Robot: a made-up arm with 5 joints.
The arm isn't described. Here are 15 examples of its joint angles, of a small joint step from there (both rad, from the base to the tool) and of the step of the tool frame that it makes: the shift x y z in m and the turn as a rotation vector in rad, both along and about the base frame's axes.
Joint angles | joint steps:
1: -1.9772 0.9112 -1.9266 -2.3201 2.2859 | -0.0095 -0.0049 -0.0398 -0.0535 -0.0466
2: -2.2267 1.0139 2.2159 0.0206 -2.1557 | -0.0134 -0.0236 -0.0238 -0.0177 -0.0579
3: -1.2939 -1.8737 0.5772 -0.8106 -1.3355 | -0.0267 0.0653 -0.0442 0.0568 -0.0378
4: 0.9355 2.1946 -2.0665 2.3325 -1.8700 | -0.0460 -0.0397 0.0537 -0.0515 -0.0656
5: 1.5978 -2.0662 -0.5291 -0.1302 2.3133 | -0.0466 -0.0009 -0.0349 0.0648 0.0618
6: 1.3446 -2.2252 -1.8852 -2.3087 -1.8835 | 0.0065 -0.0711 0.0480 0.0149 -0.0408
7: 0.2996 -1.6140 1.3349 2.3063 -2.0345 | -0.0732 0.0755 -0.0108 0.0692 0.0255
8: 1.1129 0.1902 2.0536 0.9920 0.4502 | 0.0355 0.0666 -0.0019 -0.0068 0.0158
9: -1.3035 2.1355 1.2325 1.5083 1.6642 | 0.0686 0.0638 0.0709 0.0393 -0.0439
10: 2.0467 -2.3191 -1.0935 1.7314 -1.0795 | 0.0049 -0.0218 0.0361 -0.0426 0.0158
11: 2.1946 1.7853 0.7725 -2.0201 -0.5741 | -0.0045 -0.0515 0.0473 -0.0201 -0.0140
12: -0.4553 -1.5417 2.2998 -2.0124 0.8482 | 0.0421 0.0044 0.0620 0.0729 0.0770
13: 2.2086 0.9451 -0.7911 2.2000 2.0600 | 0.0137 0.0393 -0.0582 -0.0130 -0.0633
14: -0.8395 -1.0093 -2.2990 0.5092 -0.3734 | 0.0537 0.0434 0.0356 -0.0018 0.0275
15: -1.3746 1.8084 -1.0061 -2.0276 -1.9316 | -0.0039 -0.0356 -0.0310 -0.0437 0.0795
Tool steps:
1: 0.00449 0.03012 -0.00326 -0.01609 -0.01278 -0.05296
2: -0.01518 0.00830 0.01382 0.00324 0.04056 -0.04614
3: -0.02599 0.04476 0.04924 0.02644 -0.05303 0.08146
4: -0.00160 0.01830 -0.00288 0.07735 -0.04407 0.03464
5: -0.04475 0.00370 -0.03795 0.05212 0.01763 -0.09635
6: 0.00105 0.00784 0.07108 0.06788 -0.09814 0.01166
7: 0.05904 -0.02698 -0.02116 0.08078 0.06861 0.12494
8: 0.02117 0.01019 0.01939 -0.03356 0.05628 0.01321
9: -0.03331 0.01769 0.03215 -0.08331 -0.10405 0.00474
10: -0.00945 -0.00490 0.01725 0.01736 0.03680 0.03916
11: 0.00576 -0.03752 -0.04010 -0.05777 -0.05404 0.03017
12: 0.01915 0.00997 0.03515 -0.05000 -0.05868 0.05890
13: 0.02229 -0.01025 0.03093 0.06608 0.10559 0.01739
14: 0.02004 -0.00723 -0.00012 -0.02348 0.00855 0.05134
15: 0.00633 -0.00889 -0.00626 0.09123 0.03155 0.07012
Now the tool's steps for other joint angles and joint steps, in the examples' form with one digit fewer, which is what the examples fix.
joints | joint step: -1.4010 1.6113 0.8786 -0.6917 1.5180 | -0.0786 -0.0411 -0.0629 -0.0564 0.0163
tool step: -0.0456 0.0706 0.0673 0.1512 0.0809 0.0378
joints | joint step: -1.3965 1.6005 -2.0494 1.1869 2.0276 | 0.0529 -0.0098 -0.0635 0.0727 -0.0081
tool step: 0.0060 0.0004 -0.0546 0.0173 0.0783 0.0245
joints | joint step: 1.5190 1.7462 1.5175 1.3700 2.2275 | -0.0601 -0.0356 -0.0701 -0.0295 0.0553
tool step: 0.0068 -0.0060 0.0238 0.0737 -0.0624 -0.0219
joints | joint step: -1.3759 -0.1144 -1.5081 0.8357 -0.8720 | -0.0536 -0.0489 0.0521 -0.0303 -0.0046
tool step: -0.0007 0.0406 0.0079 0.0661 0.0267 0.0436
